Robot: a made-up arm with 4 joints.
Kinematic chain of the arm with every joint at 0, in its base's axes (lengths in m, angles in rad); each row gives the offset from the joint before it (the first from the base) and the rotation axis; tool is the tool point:
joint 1: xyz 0 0 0.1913 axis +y
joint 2: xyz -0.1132 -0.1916 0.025 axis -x
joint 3: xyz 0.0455 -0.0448 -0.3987 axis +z
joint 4: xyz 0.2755 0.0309 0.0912 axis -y
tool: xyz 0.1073 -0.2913 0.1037
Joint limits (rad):
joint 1: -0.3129..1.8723
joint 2: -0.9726..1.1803
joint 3: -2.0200..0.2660
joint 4: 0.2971..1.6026
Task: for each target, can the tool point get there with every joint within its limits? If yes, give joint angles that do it. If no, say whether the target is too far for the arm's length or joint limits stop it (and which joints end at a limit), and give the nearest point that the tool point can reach.
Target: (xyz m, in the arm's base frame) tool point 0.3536 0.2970 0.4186
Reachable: no: joint limits stop it (at a limit: joint 1, joint 2, joint 3, joint 4) | nearest point -0.0400 -0.0704 0.5969 | short by 0.567 m
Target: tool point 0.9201 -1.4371 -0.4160
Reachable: no: too far | nearest point 0.3160 -0.5750 0.0515 | short by 1.152 m
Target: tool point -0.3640 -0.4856 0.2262
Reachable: yes | joints 1.1184 -0.4892 -1.1641 0.6775
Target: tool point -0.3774 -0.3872 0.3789
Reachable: yes | joints 1.3462 -0.6579 -1.3685 0.7856
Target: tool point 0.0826 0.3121 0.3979
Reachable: no: joint limits stop it (at a limit: joint 1, joint 2, joint 3, joint 4) | nearest point -0.0400 -0.0704 0.5969 | short by 0.448 m
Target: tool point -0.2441 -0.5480 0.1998
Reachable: yes | joints 0.7258 -0.0289 -1.0578 1.2073
